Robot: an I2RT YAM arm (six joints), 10 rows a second.
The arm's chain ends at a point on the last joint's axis. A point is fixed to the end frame.
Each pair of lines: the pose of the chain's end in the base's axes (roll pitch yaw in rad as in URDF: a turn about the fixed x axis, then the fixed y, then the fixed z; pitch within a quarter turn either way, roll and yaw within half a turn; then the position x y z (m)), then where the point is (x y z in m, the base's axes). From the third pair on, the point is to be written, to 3 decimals.
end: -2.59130 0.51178 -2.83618 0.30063 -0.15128 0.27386
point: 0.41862 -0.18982 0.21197
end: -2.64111 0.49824 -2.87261 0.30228 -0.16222 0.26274
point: 0.41818 -0.19976 0.19645
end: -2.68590 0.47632 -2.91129 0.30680 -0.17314 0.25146
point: 0.420 -0.210 0.180
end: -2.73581 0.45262 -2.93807 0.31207 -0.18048 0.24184
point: 0.423 -0.215 0.166
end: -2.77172 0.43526 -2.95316 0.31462 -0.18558 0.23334
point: 0.423 -0.218 0.154
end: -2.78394 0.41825 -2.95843 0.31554 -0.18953 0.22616
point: 0.423 -0.222 0.144
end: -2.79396 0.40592 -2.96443 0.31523 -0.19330 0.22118
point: 0.421 -0.225 0.138
